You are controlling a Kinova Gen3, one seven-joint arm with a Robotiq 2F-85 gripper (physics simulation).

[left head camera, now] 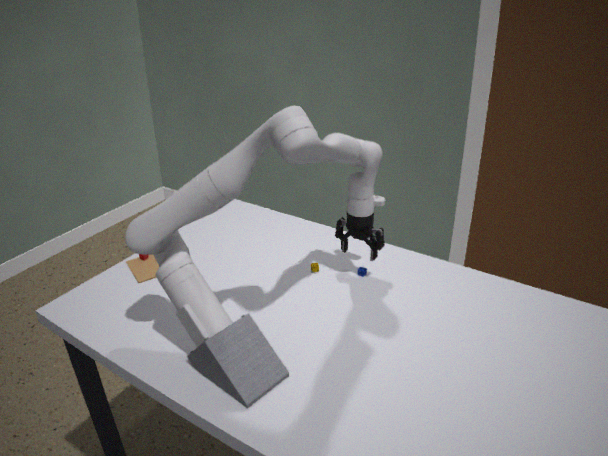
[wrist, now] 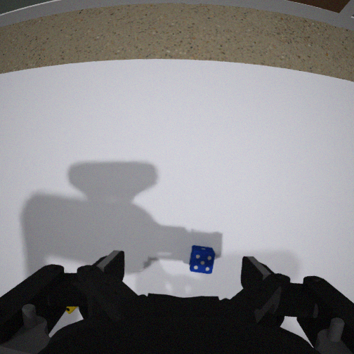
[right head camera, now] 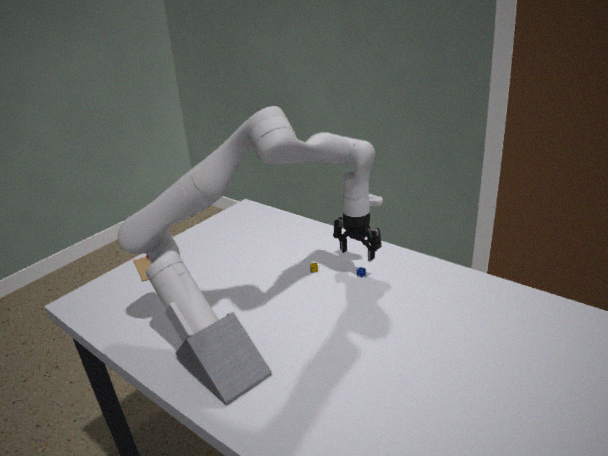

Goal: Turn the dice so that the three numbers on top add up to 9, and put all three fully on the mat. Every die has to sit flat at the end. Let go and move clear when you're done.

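Places are measured from the arm's base along level axes (x ahead, y left, z up), in metres.
Pixels of known places: gripper, fingertip midpoint: (left head camera: 358, 255) (right head camera: 357, 255); arm's base, origin of the base link: (left head camera: 217, 334) (right head camera: 203, 332).
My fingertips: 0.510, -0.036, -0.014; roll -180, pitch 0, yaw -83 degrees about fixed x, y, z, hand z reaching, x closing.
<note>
Ahead of a thing's pixels: the offset from my fingertips to its middle, as dx, dy, dz. Level surfaces: height alone.
My gripper (left head camera: 359, 253) (right head camera: 357, 254) (wrist: 182, 267) is open and empty above the table, over the area by the blue die. The blue die @[-0.006, -0.019, -0.045] (left head camera: 362, 271) (right head camera: 361, 272) (wrist: 202, 260) sits flat on the table with five pips on top; in the wrist view it shows between the fingertips, nearer the right one. The yellow die @[-0.077, +0.103, -0.045] (left head camera: 314, 267) (right head camera: 314, 267) lies on the table to the left of the blue one; a corner of this yellow die (wrist: 71, 309) shows behind the left finger in the wrist view. The red die @[-0.377, +0.560, -0.041] (left head camera: 143, 257) is on the tan mat @[-0.378, +0.506, -0.053] (left head camera: 141, 270) (right head camera: 142, 268), partly hidden by the arm.
The white table @[dz -0.056] (left head camera: 450, 350) (right head camera: 440, 350) carries the arm's grey wedge base (left head camera: 247, 357) (right head camera: 230, 356) near its front left edge. The arm's lower links stand in front of part of the mat. The table's far edge shows beyond the blue die in the wrist view.
</note>
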